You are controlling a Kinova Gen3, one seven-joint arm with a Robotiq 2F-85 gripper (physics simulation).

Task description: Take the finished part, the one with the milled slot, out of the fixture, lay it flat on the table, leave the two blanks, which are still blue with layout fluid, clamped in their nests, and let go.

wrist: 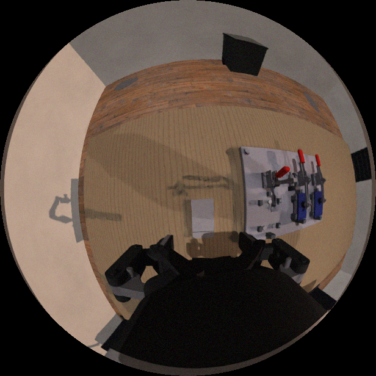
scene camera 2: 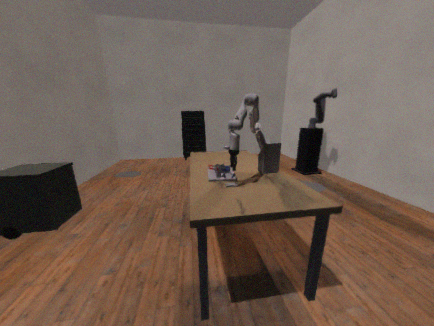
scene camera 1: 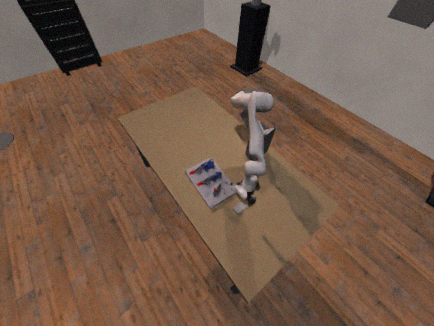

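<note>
The finished part is a pale grey block lying flat on the table beside the fixture; a thin line crosses it near its lower end in the wrist view, but I cannot make out the slot clearly. My gripper is open and empty, above the table and apart from the part. Two blue blanks sit clamped in their nests on the fixture plate. The nest nearest the part is empty, with its clamp's red handle tilted.
The other two clamps' red handles rise at the fixture's far side in the wrist view. A grey upright panel stands by the arm's base. The table has its long edge beyond the fixture.
</note>
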